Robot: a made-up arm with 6 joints.
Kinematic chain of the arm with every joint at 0, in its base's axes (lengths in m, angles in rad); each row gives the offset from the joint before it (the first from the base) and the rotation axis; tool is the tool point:
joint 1: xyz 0 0 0.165 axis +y
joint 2: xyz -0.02 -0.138 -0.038 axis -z
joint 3: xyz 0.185 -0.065 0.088 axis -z
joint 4: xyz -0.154 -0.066 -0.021 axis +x
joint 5: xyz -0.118 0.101 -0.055 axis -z
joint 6: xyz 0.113 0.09 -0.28 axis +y
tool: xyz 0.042 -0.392 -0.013
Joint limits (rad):
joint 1: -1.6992..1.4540
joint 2: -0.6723..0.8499
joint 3: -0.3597..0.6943
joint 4: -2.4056..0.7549
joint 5: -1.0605..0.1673
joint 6: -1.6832..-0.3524
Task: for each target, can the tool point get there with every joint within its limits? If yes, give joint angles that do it. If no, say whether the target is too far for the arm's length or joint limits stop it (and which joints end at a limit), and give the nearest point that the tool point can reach.
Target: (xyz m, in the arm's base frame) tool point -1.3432 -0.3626 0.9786
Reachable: no: too far | nearest point -0.3957 -0.3136 0.4623 | short by 1.080 m
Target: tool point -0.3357 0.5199 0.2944
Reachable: no: joint limits stop it (at a limit: joint 1, joint 2, joint 4, joint 5, joint 6) | nearest point -0.1446 0.1338 0.0988 | short by 0.473 m
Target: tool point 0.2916 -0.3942 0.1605
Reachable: yes | joints -1.2660 0.4931 0.2998 -0.2488 -0.9477 -0.9876
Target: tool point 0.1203 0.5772 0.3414
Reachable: no: joint limits stop it (at a limit: joint 1, joint 2, joint 4, joint 5, joint 6) | nearest point 0.1292 0.1642 0.3462 | short by 0.413 m
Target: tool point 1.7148 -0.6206 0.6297
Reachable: no: too far | nearest point 0.5229 -0.2890 0.3067 | short by 1.279 m
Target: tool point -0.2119 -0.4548 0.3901
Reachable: yes | joints 0.2767 0.4849 0.3306 -1.3577 -0.0363 -1.5352
